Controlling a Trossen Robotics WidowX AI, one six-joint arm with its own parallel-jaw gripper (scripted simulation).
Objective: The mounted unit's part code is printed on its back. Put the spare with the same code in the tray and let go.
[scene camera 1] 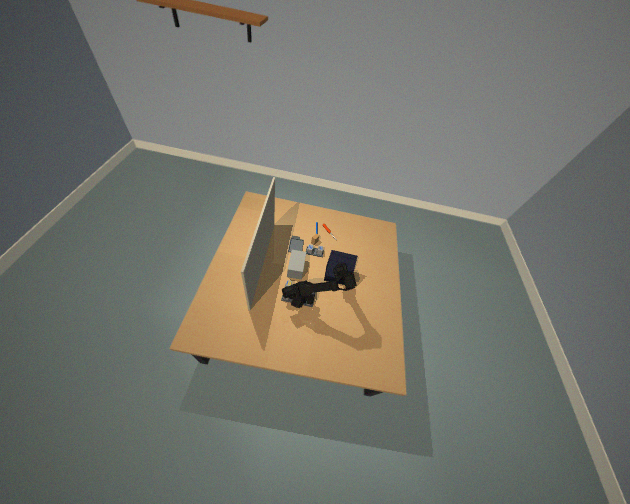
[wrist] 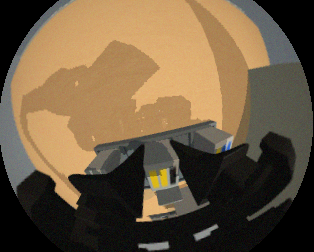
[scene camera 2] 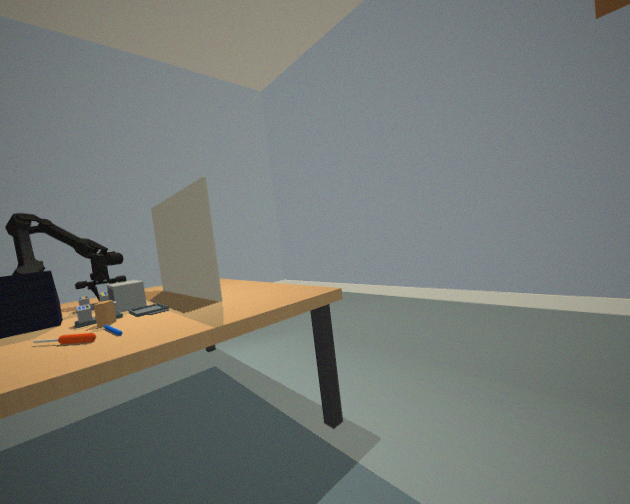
Observation:
The pictures show: my gripper, a mounted unit and a grey panel.

